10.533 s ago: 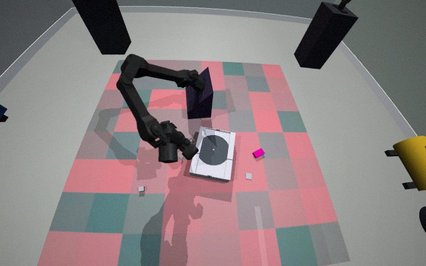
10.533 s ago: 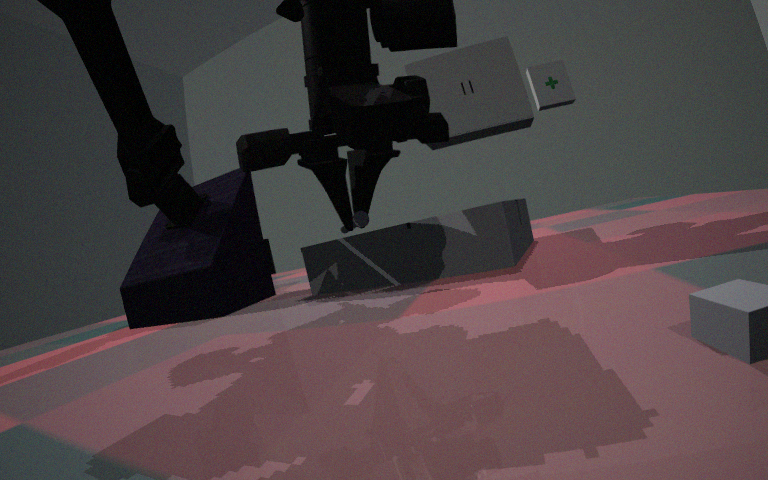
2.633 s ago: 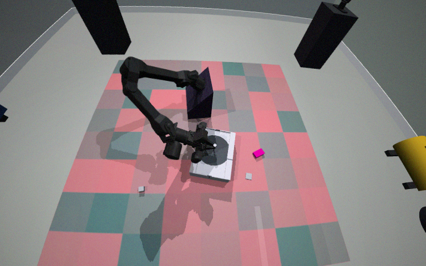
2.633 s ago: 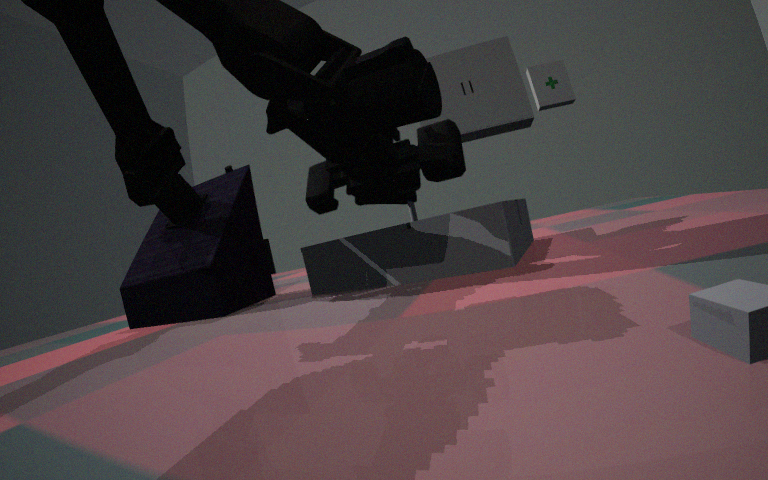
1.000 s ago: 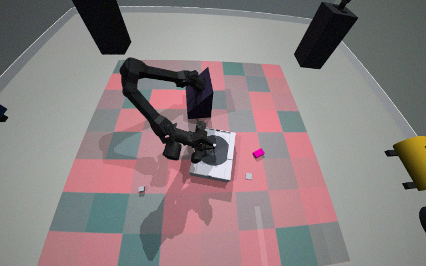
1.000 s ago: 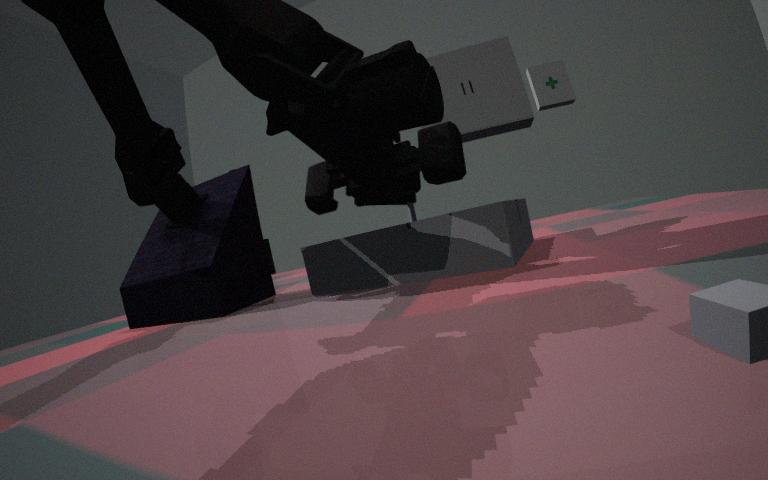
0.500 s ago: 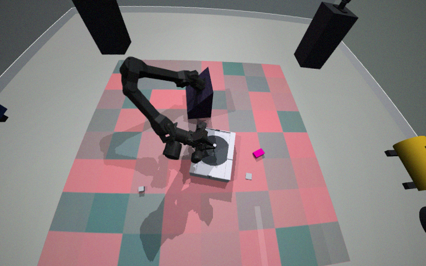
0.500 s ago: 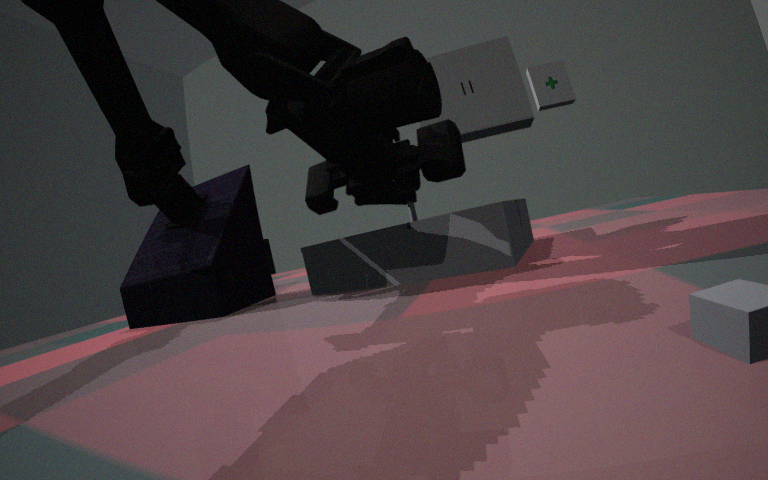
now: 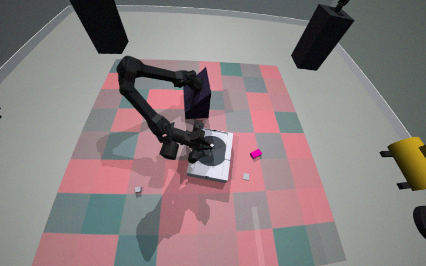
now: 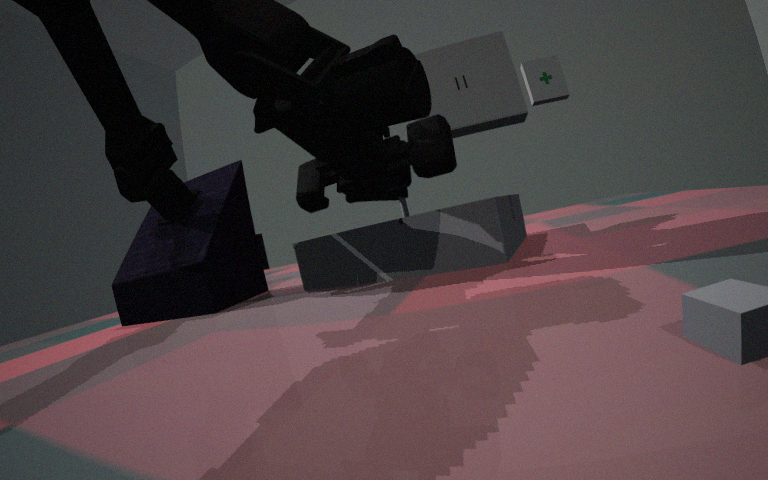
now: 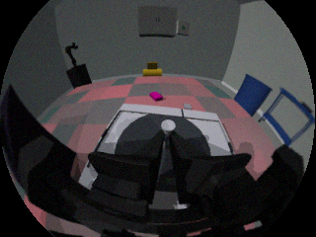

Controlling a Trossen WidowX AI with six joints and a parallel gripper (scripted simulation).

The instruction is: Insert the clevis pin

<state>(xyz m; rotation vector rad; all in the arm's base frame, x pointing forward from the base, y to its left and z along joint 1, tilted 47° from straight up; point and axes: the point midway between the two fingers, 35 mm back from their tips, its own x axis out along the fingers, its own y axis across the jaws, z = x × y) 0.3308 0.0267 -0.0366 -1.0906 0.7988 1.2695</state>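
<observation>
Now: gripper tip 10 mm above the steel clevis pin. From my gripper tip the other things lie so: dark aluminium disc (30 mm below); then grey cube (180 mm ahead, 330 mm to the right, 80 mm below); then steel tray (10 mm ahead, 50 mm below).
</observation>
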